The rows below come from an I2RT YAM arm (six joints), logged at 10 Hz.
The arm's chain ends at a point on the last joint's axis. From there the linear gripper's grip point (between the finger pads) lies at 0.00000 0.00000 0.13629 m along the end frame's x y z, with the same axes.
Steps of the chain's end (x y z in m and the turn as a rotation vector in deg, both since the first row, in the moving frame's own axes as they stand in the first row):
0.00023, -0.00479, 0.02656, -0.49, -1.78, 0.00
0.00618, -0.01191, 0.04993, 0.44, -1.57, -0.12
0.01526, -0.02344, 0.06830, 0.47, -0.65, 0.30
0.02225, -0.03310, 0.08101, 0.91, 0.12, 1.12
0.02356, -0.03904, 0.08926, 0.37, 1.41, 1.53
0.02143, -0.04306, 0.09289, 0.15, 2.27, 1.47
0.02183, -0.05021, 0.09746, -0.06, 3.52, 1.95
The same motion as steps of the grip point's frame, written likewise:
-0.00400, -0.00362, 0.02649, -0.49, -1.78, 0.00
0.00244, -0.01295, 0.04987, 0.44, -1.57, -0.12
0.01372, -0.02456, 0.06829, 0.47, -0.65, 0.30
0.02256, -0.03526, 0.08099, 0.91, 0.12, 1.12
0.02692, -0.03988, 0.08922, 0.37, 1.41, 1.53
0.02683, -0.04335, 0.09278, 0.15, 2.27, 1.47
0.03019, -0.04992, 0.09720, -0.06, 3.52, 1.95

